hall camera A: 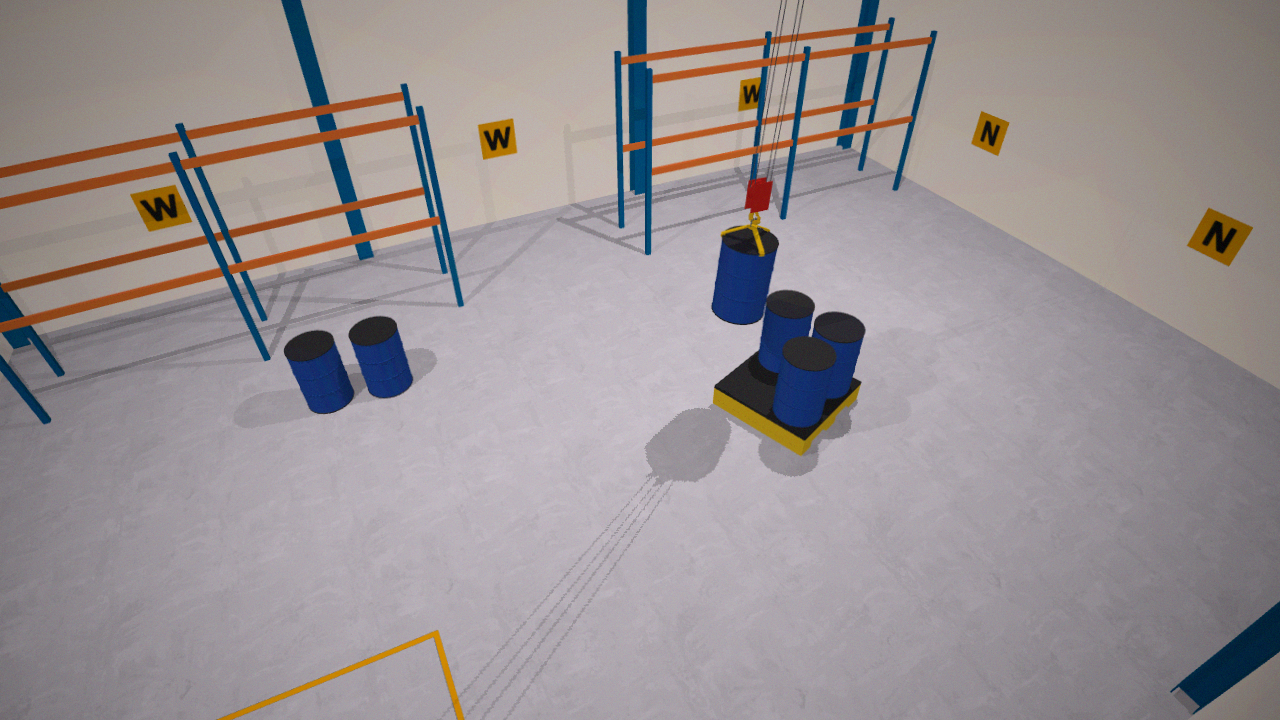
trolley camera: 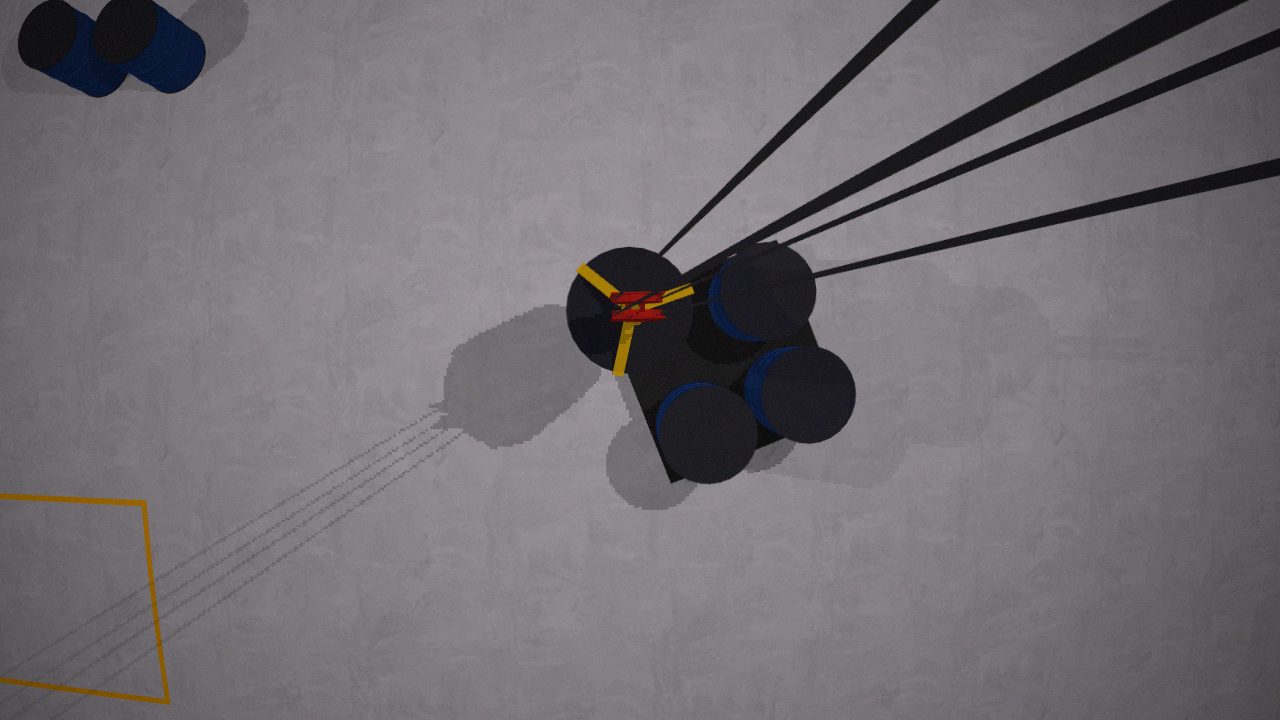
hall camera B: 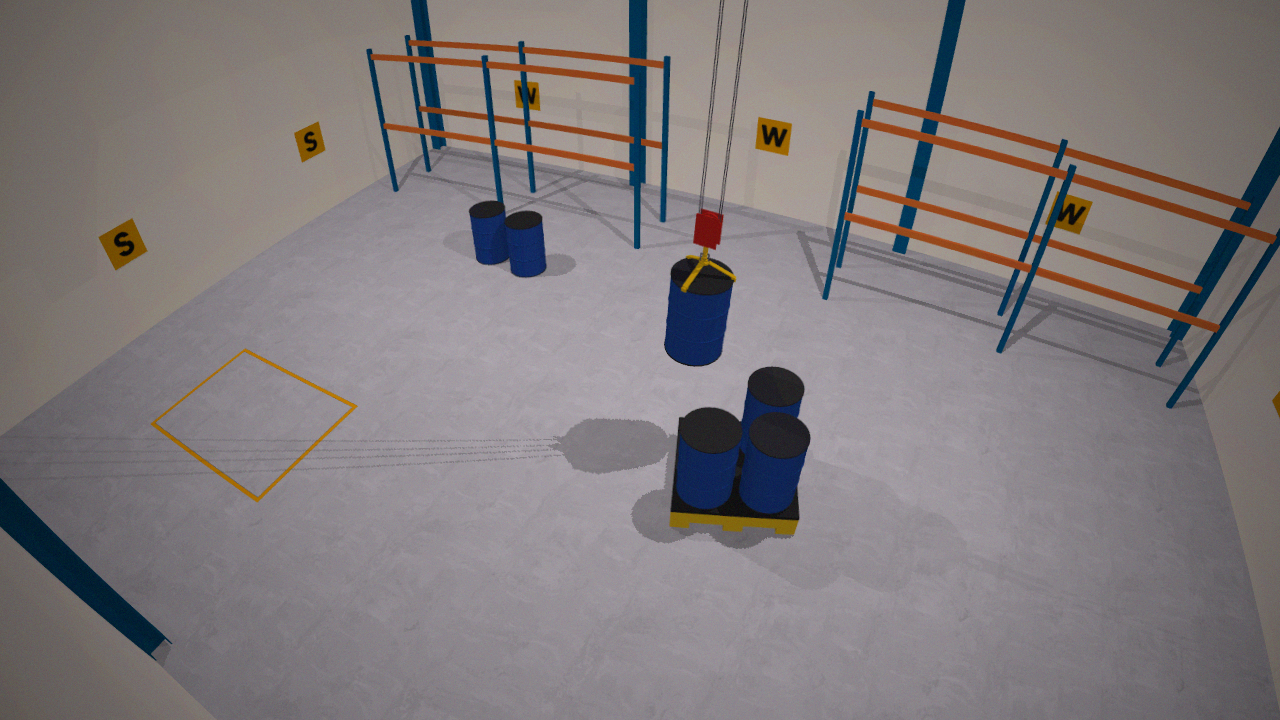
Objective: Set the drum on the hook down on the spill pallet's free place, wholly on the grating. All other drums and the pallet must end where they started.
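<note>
A blue drum with a black top [hall camera A: 742,284] [hall camera B: 696,324] [trolley camera: 594,315] hangs upright and raised under the red hook block. My gripper [hall camera A: 750,236] [hall camera B: 705,268] [trolley camera: 633,309], a yellow three-armed grab, is shut on its rim. The spill pallet [hall camera A: 756,421] [hall camera B: 698,519] [trolley camera: 662,376], black grating on a yellow base, carries three blue drums on three of its places. The free place is the left corner in hall camera A. In the trolley view the hung drum covers part of that corner and sits mostly outside the pallet's outline. The drum's underside is hidden.
Two blue drums [hall camera A: 383,358] [hall camera B: 526,246] [trolley camera: 153,44] stand close together on the floor, well away from the pallet. Orange and blue racks [hall camera A: 648,161] [hall camera B: 636,214] stand along the W wall. A yellow floor outline [hall camera A: 331,676] [hall camera B: 299,377] [trolley camera: 156,600] lies farther off.
</note>
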